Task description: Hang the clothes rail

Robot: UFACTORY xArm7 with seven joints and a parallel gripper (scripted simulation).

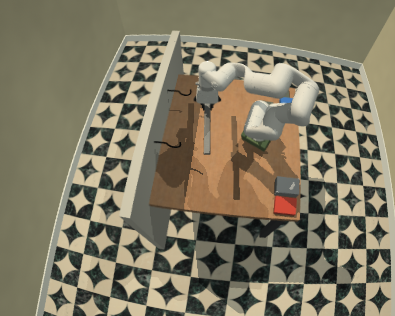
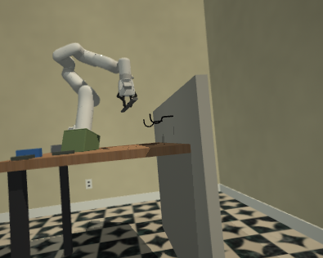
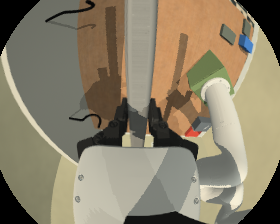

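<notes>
Now: the clothes rail 10 mm below my hand. From my hand the other things lie so: grey wall panel 270 mm ahead, 30 mm to the left, 500 mm below; then grey box 490 mm behind, 220 mm to the left, 240 mm below; then blue block 440 mm behind, 350 mm to the right, 250 mm below.
</notes>
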